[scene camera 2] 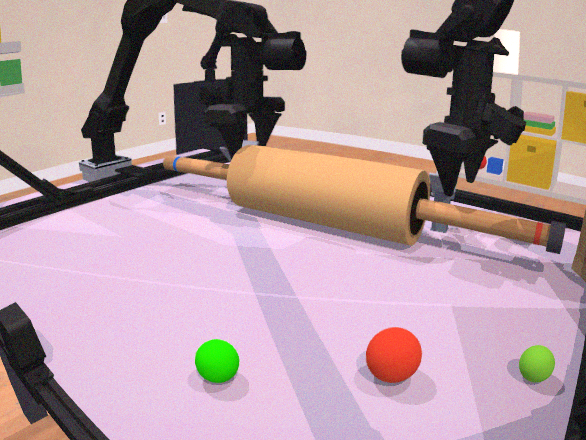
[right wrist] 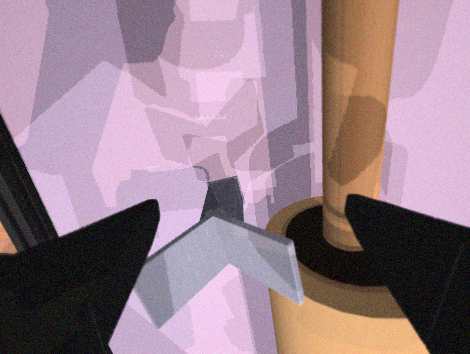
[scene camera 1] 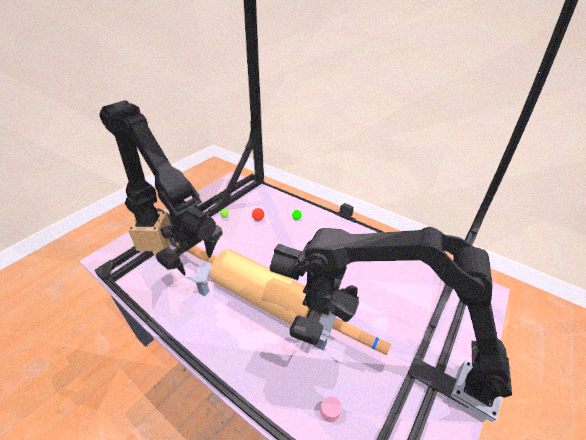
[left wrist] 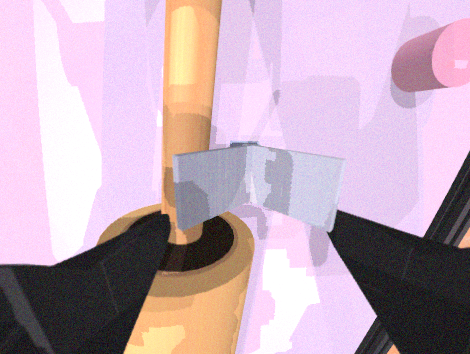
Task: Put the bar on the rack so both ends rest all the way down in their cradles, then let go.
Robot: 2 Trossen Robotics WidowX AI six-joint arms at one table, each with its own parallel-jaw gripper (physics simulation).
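Frame: origin at the left arm's base, x ahead, y left, z up, level; millimetres.
Seen in the pictures: left gripper, fingertip midpoint: [scene camera 1: 315, 324] [left wrist: 247, 218]; right gripper, fingertip midpoint: [scene camera 2: 459, 188] [right wrist: 251, 205] [scene camera 1: 197, 265]; left arm's base, origin of the base link: [scene camera 2: 104, 159] [scene camera 1: 480, 387]; right arm's base, origin of the base link: [scene camera 1: 147, 220].
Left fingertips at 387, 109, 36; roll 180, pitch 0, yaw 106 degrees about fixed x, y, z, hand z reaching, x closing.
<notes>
Offsets run from my left fingertips to a thing's top centre, as dx, dy, dz. "spot": to the spot under its first point.
The bar [scene camera 1: 355, 333] [scene camera 2: 485, 218] [left wrist: 187, 80] [right wrist: 357, 65] is a wooden rod through a thick tan roll {spot: +204, +11, +21} [scene camera 1: 250, 280] [scene camera 2: 325, 192], with a blue band near one end and a red band near the other. It lies low beside the rack's grey V cradles, in neither. The left gripper [scene camera 2: 246, 151] [left wrist: 250, 220] is open above its cradle {-18, -18, +20} [left wrist: 220, 175]; the rod runs near one fingertip. The right gripper [scene camera 1: 196, 265] [scene camera 2: 460, 188] [right wrist: 252, 200] is open around the view of its cradle {spot: +346, +65, -3} [scene camera 1: 202, 272] [right wrist: 215, 245], the rod behind one finger. In scene camera 1 the left fingertips are hidden.
A red ball {+457, -279, -30} [scene camera 1: 258, 214] [scene camera 2: 394, 355] and two green balls {+346, -375, -40} [scene camera 1: 297, 215] {+570, -210, -44} [scene camera 1: 224, 213] stand on the table beyond the roll in scene camera 1. A pink cylinder {-132, +122, -41} [scene camera 1: 331, 409] [left wrist: 452, 55] stands on the cradle side. Black frame rails edge the table.
</notes>
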